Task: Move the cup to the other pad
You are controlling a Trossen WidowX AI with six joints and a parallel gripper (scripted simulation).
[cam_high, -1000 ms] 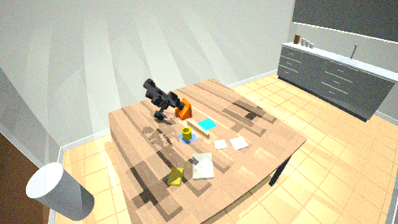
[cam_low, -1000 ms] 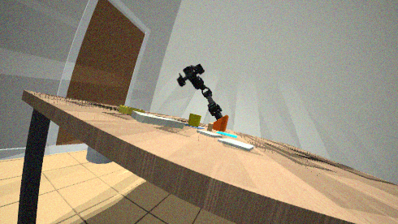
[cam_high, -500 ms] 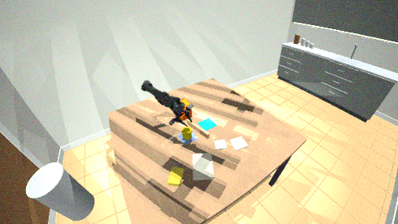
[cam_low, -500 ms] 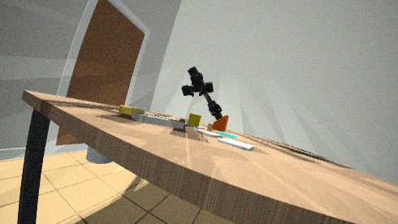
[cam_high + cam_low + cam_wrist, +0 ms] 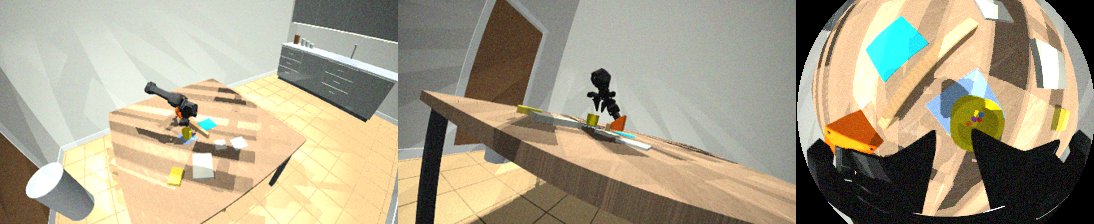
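The yellow cup lies 6 cm below my gripper tip, 2 cm to the right of it and 2 cm ahead of it. Round my gripper tip: cyan pad 18 cm to the left, 10 cm below, 1 cm behind; then pale blue pad 10 cm below, 2 cm to the right, 2 cm ahead; then wooden bar 8 cm to the left, 8 cm below, 1 cm ahead.
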